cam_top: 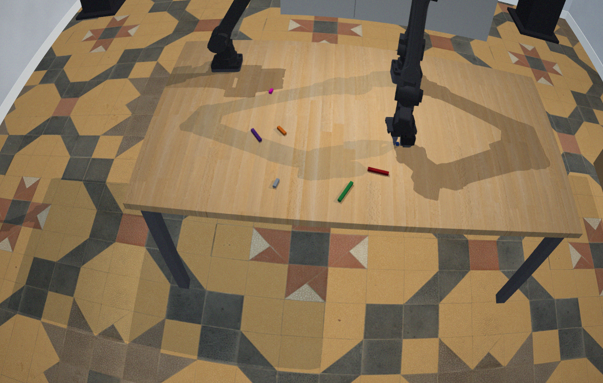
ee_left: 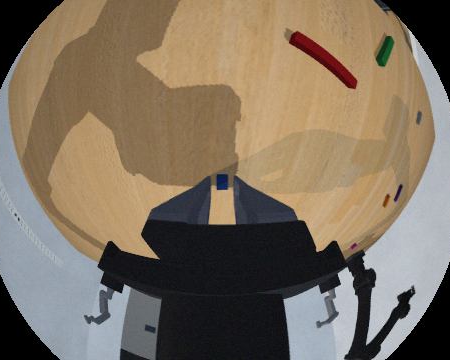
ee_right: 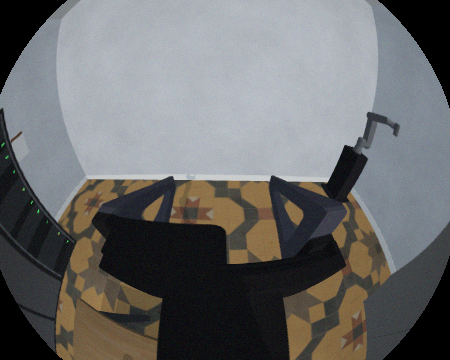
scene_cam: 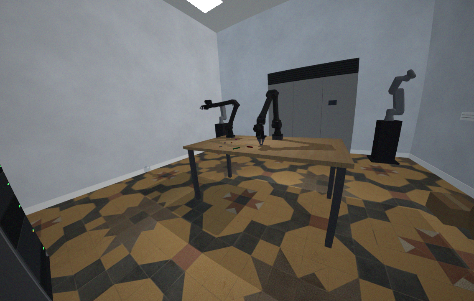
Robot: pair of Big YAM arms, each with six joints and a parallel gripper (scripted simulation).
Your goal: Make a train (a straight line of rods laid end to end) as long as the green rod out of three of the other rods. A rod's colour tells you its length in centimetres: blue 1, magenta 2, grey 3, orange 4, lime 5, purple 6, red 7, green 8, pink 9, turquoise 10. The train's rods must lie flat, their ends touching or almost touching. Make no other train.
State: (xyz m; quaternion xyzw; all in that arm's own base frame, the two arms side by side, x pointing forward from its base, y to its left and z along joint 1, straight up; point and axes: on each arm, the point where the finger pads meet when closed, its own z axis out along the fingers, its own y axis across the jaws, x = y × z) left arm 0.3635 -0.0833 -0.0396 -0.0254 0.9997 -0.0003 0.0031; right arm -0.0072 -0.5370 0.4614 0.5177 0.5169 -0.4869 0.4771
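The blue rod lies right at my left hand. Also, from my left hand: green rod (220 mm ahead, 180 mm to the right); then grey rod (200 mm ahead, 390 mm to the right); then red rod (130 mm ahead, 70 mm to the right).
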